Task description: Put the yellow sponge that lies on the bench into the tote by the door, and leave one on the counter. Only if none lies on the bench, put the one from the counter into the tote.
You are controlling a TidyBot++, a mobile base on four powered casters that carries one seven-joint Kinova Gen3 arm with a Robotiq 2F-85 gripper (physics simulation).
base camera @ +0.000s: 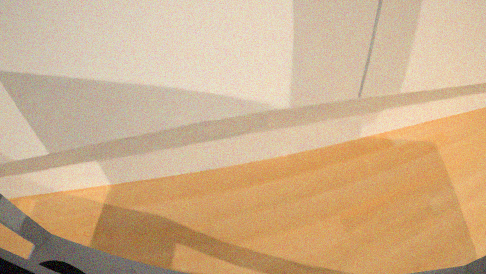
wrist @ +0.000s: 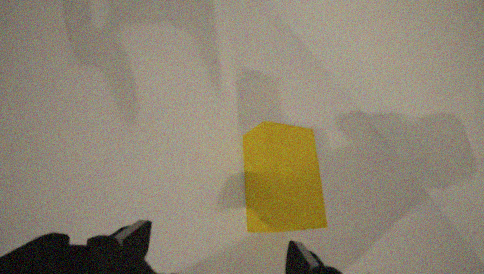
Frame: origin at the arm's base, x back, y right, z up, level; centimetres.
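Where they show: gripper, fingertip midpoint: (wrist: 218,246).
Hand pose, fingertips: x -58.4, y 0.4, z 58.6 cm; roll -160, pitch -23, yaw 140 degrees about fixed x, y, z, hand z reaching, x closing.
After its pixels a point has its place.
A yellow sponge (wrist: 285,180) @[x -67.5, y -0.1, z 55.9 cm] lies on a pale surface (wrist: 170,125) @[x -61.9, y -9.8, z 51.4 cm] in the wrist view, right of the middle, its long side running nearly up and down the view. The frames do not tell whether this surface is the bench or the counter. My gripper (wrist: 218,246) @[x -58.4, y 0.4, z 58.6 cm] is open and empty, its two black fingertips wide apart at the bottom of the wrist view. The sponge lies beyond the fingertips, toward the right finger, and is not between them. The tote does not show in either view.
In the base camera view a pale upright panel (base camera: 150,40) @[x -28.3, y -9.4, z -14.1 cm] with a thin dark seam stands ahead, above a pale base strip (base camera: 240,145) @[x -36.4, y -3.6, z -35.4 cm] along the wooden floor (base camera: 300,200) @[x -30.3, y 5.5, z -39.6 cm]. Grey parts of my base show at the bottom corners. Shadows cross the floor and the pale surface.
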